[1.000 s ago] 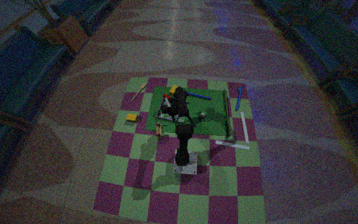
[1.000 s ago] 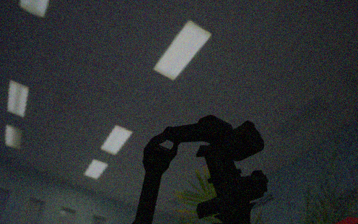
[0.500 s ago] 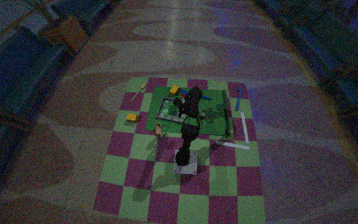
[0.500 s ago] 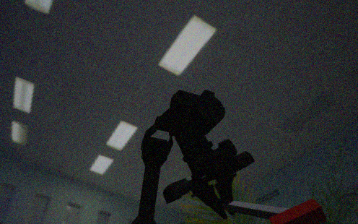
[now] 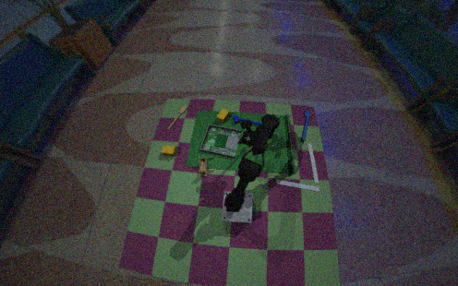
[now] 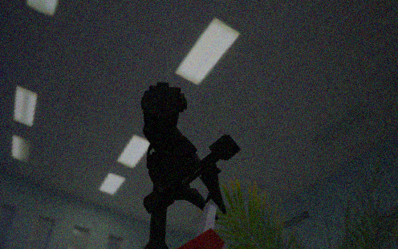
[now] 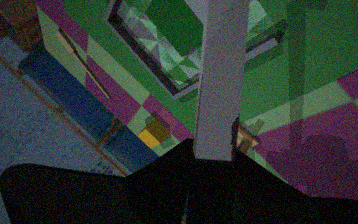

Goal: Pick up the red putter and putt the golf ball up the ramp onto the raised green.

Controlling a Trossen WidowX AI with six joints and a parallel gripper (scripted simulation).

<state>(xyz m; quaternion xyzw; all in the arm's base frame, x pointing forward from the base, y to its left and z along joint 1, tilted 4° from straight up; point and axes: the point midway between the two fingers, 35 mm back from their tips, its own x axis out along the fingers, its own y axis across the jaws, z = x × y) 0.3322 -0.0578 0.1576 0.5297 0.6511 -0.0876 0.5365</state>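
My gripper tip is now 4 cm short of the red putter, 6 cm to the left of it and 4 cm above it. Round my gripper tip: blue putter 28 cm ahead, 9 cm to the right, 20 cm below; green putting mat 14 cm ahead, 1 cm to the right, 22 cm below; white golf ball 6 cm ahead, 14 cm to the right, 19 cm below.
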